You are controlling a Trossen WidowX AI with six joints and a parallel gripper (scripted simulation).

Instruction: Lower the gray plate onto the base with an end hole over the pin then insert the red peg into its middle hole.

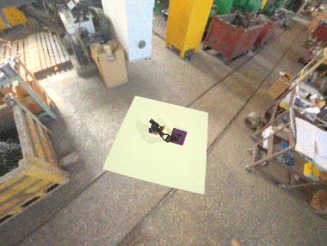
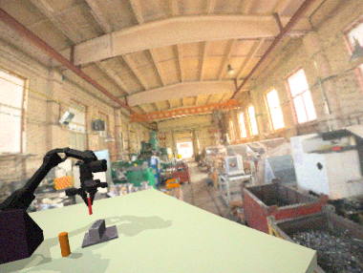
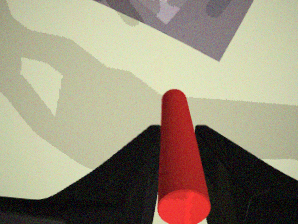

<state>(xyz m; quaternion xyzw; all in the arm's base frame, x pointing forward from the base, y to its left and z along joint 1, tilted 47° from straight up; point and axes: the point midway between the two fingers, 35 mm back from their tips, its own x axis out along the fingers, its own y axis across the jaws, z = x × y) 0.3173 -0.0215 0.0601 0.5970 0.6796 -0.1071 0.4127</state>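
My gripper tip is now 30 mm short of the gray plate, 90 mm to the left of it and 70 mm above it. Round my gripper tip: gray base (30 mm ahead, 70 mm to the right, 110 mm below); then orange cylinder (90 mm behind, 160 mm to the right, 80 mm below); then red peg (right at my gripper tip).
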